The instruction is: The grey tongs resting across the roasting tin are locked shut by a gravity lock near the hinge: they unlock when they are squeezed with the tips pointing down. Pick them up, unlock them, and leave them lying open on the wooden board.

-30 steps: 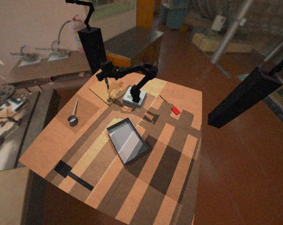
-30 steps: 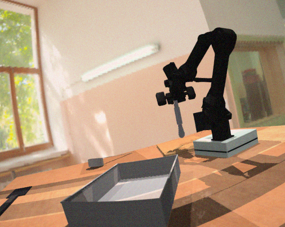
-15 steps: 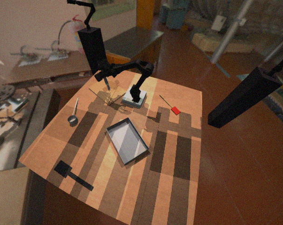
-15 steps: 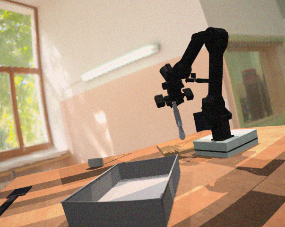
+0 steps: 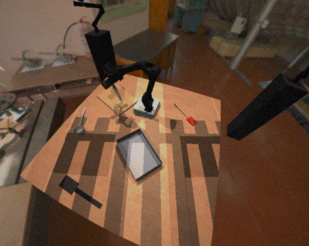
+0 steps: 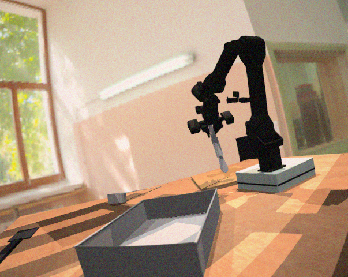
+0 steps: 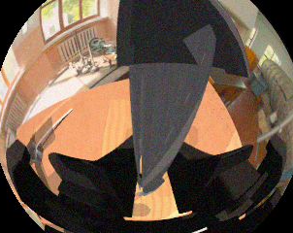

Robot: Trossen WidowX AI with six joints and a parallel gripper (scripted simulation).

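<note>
The wooden board is 180 mm below my gripper tip and 30 mm to the left of it. The rest, counted from my gripper tip: black spatula 780 mm ahead, 220 mm to the left, 180 mm below; then grey roasting tin 470 mm to the left, 400 mm ahead, 160 mm below.
</note>
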